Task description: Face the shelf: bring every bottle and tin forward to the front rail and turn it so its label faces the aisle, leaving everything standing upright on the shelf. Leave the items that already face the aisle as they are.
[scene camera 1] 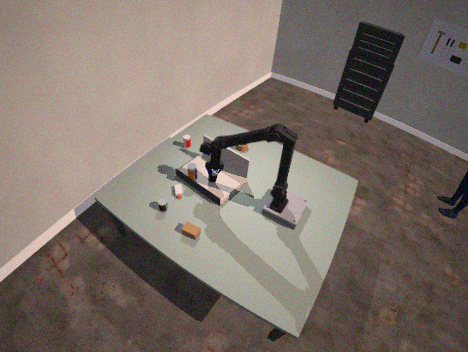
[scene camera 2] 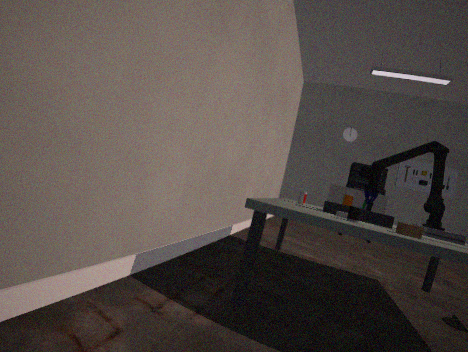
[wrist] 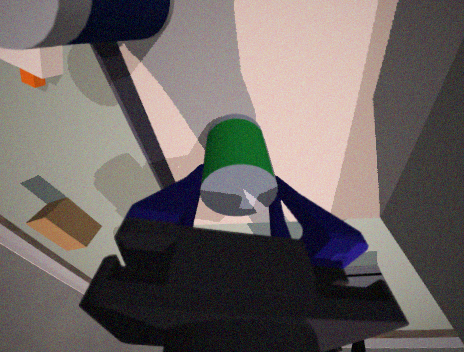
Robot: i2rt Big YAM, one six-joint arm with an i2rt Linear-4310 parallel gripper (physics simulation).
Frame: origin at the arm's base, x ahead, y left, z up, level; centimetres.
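Seen in the pictures: gripper, between the fingertips: (scene camera 1: 213,175) (scene camera 2: 368,204) (wrist: 237,176); arm's base, origin of its link: (scene camera 1: 278,204) (scene camera 2: 432,228).
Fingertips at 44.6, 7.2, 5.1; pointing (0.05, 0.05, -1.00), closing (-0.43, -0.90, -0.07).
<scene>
Pixels of each thing's top centre, then the offset from my fingertips to it, as dx, dy, dz.
- grey lid, centre of its top: (wrist: 233,194) (scene camera 1: 212,172) +0.3, +0.1, +2.4
- front rail, centre of its top: (wrist: 120,104) (scene camera 2: 359,208) (scene camera 1: 196,182) +6.8, +9.0, -3.8
- larger navy bottle, centre of its top: (scene camera 1: 191,165) (scene camera 2: 349,192) +13.5, +5.0, +4.2
- white item with an orange end, centre of its top: (wrist: 14,36) (scene camera 1: 178,190) +14.5, +18.4, -7.7
- dark can, centre of its top: (scene camera 1: 162,201) +13.7, +34.2, -3.5
- brown block, centre of its top: (wrist: 56,235) (scene camera 2: 410,224) (scene camera 1: 190,228) -11.1, +37.6, -5.5
- red-and-white item, centre of its top: (scene camera 2: 303,191) (scene camera 1: 186,136) +41.7, -22.5, -0.9
My gripper (scene camera 1: 215,171) (scene camera 2: 369,196) (wrist: 237,176) is shut on a tin with a green label and a grey lid (scene camera 1: 213,177) (wrist: 235,145). The tin is upright over the shelf floor, with a gap between it and the front rail (scene camera 1: 207,194) (scene camera 2: 380,219) (wrist: 135,100). In the wrist view its green side points roughly along the rail, away from the gripper. Whether its base touches the shelf is unclear. A larger navy bottle (scene camera 1: 192,172) (scene camera 2: 348,200) (wrist: 125,20) stands upright close to the rail at the shelf's far end; its orange label faces the aisle.
The shelf's back panel (scene camera 1: 235,162) (wrist: 420,100) rises behind the tin. In front of the shelf are a white item with an orange end (scene camera 1: 178,190) (wrist: 50,62), a dark can (scene camera 1: 162,205) and a brown block (scene camera 1: 191,230) (scene camera 2: 410,230) (wrist: 65,225). A red-and-white item (scene camera 1: 187,141) (scene camera 2: 305,198) stands beyond the shelf.
</scene>
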